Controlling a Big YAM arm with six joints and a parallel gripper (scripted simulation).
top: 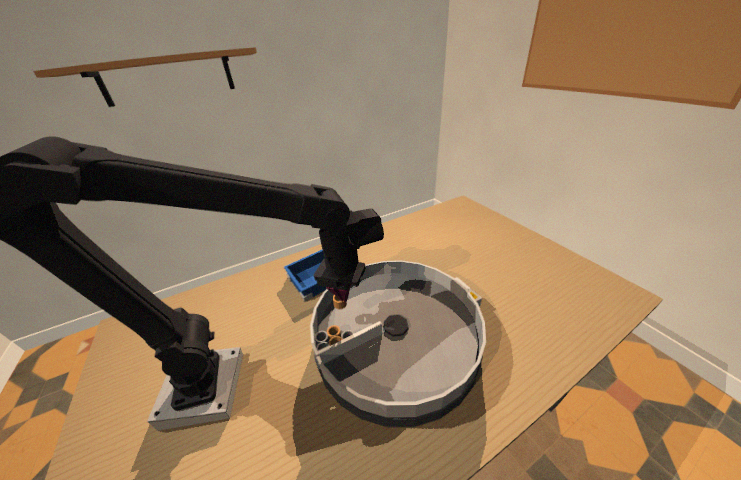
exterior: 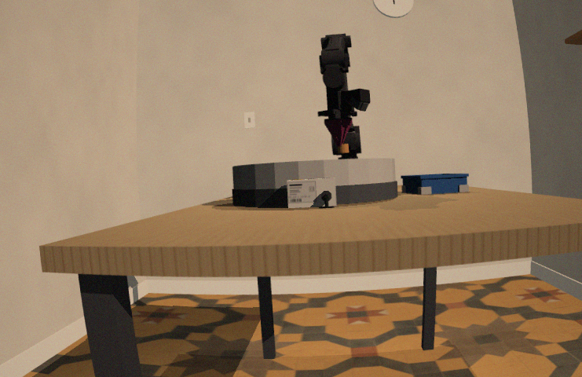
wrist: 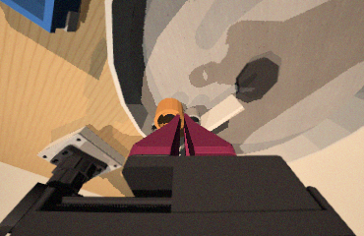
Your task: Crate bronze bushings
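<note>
Right now my hand is 27 cm to the right of the blue crate, 13 cm above it and 3 cm past it. Also, from my hand: grey turning table (11 cm ahead, 10 cm below, 6 cm to the right).
</note>
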